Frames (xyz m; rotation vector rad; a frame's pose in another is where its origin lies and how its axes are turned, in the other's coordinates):
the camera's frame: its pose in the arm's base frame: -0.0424 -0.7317 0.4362 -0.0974 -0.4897 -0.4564
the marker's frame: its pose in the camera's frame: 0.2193 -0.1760 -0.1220 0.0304 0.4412 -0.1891
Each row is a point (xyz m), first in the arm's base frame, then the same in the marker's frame.
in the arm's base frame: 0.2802 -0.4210 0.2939
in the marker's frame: -0.2098 0.5558 -0.1817
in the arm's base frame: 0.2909 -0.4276 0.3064
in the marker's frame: -0.1967 0.5580 -0.1699
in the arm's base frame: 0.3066 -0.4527 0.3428
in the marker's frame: -0.1677 0.5507 -0.1338
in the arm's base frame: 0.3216 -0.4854 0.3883
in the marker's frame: -0.1342 0.5377 -0.0882
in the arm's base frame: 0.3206 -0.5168 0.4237
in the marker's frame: -0.1149 0.5154 -0.0512
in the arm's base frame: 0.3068 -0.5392 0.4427
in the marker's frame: -0.1118 0.4911 -0.0299
